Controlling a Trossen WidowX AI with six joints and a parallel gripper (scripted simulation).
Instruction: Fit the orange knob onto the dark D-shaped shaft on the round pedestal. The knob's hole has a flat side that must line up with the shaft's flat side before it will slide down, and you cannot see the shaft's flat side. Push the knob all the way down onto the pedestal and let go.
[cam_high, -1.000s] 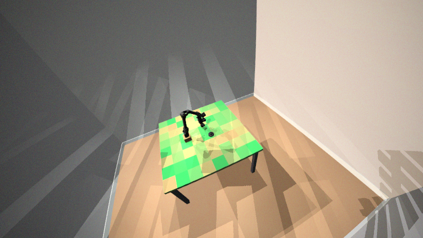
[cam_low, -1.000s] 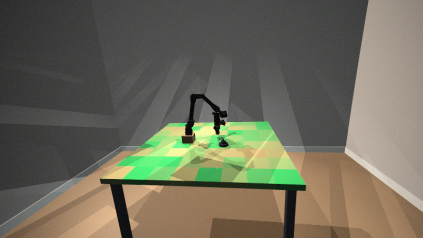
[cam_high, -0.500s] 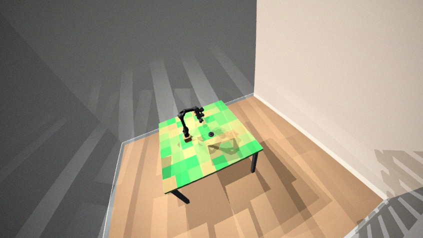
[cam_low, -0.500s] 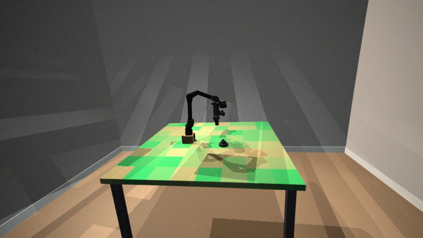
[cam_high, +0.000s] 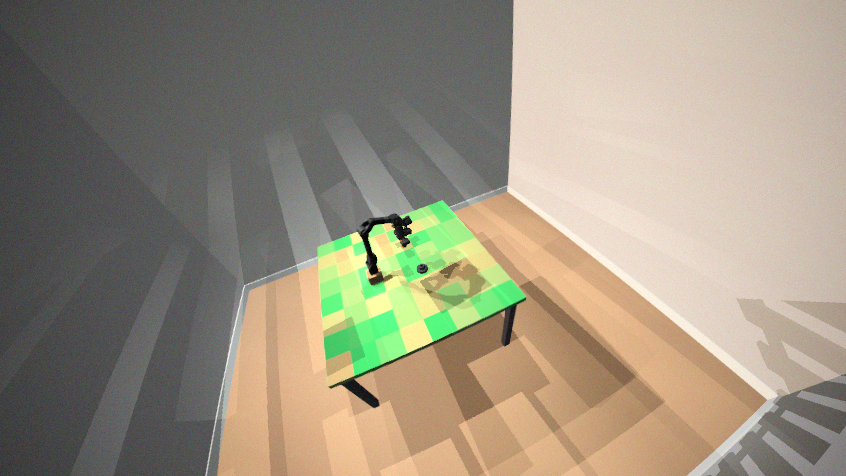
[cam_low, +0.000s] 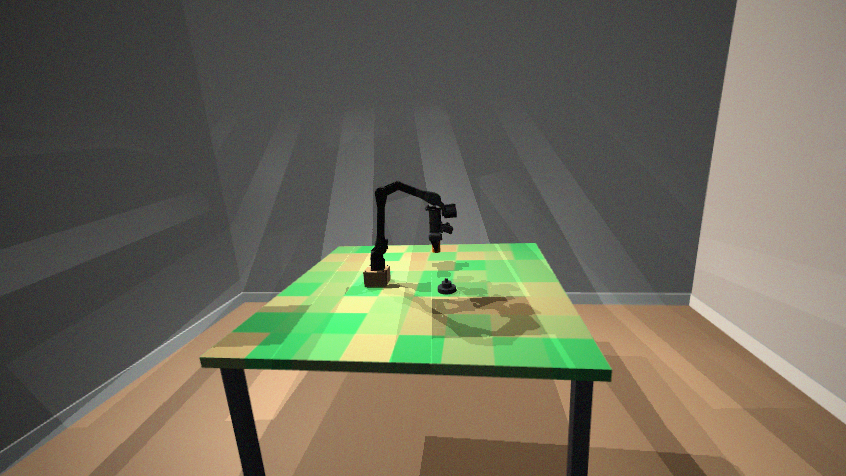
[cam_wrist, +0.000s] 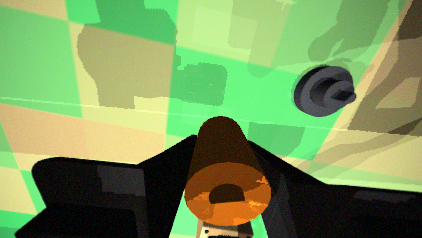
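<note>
Right now my gripper tip is 18 cm to the left of the round pedestal, 11 cm above it and 2 cm short of it. The rest, counted from my gripper tip: orange knob: 2 cm above.
</note>
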